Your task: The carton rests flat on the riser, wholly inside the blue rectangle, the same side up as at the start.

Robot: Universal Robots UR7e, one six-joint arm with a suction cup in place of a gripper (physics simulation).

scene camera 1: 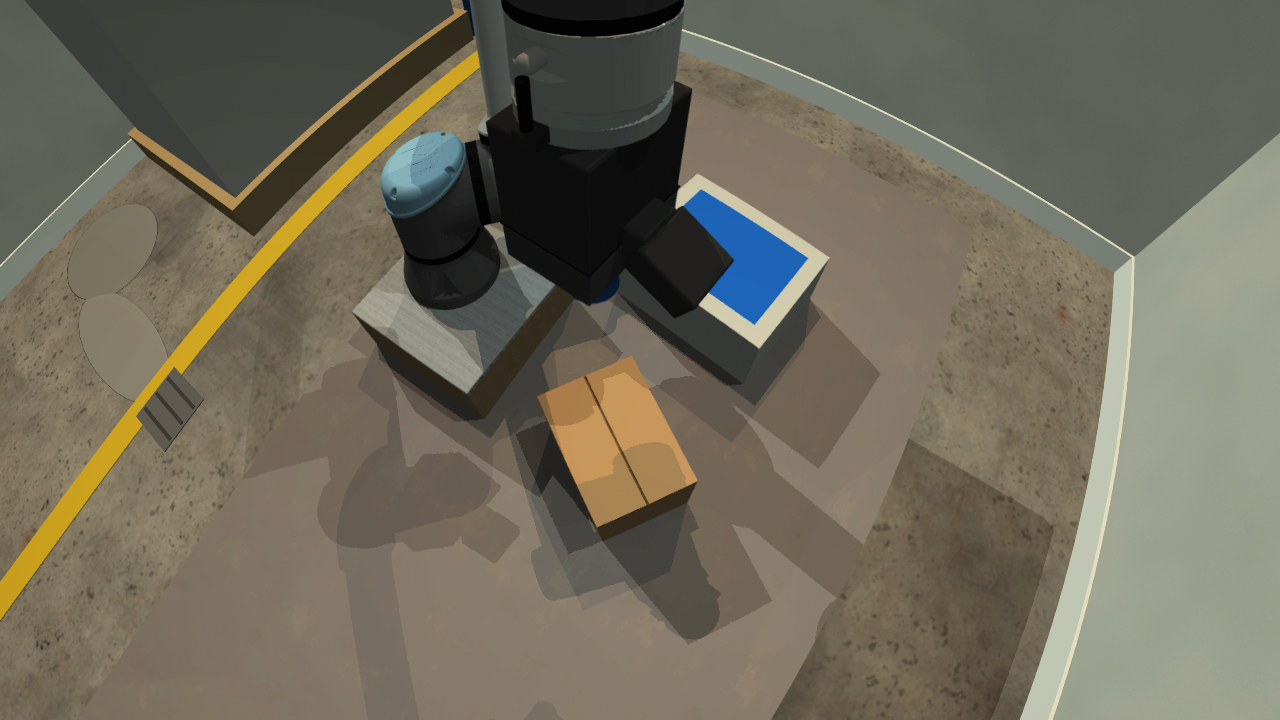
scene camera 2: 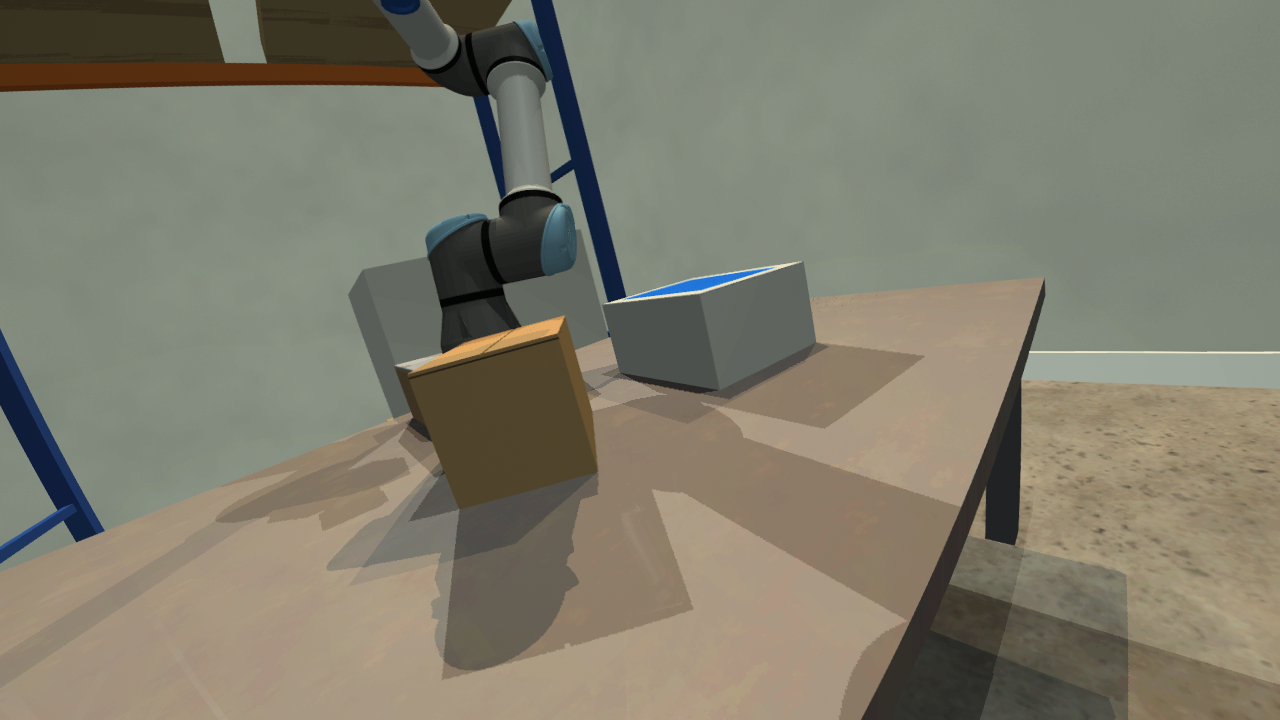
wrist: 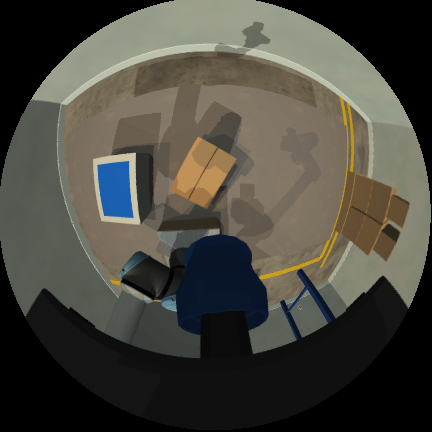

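Pixels of known places: hand at its tool point: (scene camera 2: 400, 2) (wrist: 217, 263); arm's base at its link origin: (scene camera 1: 452, 268).
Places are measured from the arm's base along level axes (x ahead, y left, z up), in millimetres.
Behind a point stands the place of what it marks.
Note:
The brown carton (scene camera 1: 617, 443) {x 371, y -75, z 33 mm} (scene camera 2: 505, 411) {x 446, y -112, z -18 mm} (wrist: 203, 172) {x 368, y -77, z 35 mm} stands upright on the table, seam side up, apart from the riser and turned at an angle to it. The grey riser (scene camera 1: 687, 338) {x 335, y 147, z -83 mm} (scene camera 2: 760, 331) {x 449, y 227, z -46 mm} (wrist: 144, 187) {x 311, y 148, z -49 mm} has a cream top with the blue rectangle (scene camera 1: 760, 259) {x 373, y 266, z 25 mm} (scene camera 2: 698, 282) {x 317, y 263, z 25 mm} (wrist: 117, 190) {x 324, y 227, z 25 mm} on it; nothing rests on the rectangle. My blue suction cup (scene camera 1: 605, 290) (wrist: 218, 285) is open and holds nothing. It hangs high above the table; in scene camera 1 most of it is hidden by the black tool body. The cup does not show in scene camera 2.
The arm's base stands on a wood-sided block (scene camera 1: 483, 358) {x 148, y -82, z 3 mm} (wrist: 189, 225) {x 157, y -23, z -34 mm} beside the carton and the riser. A grey cabinet (scene camera 1: 259, 80) and a blue rack post (scene camera 2: 581, 161) stand behind the arm. Stacked cartons (wrist: 367, 212) show at the right in the wrist view.

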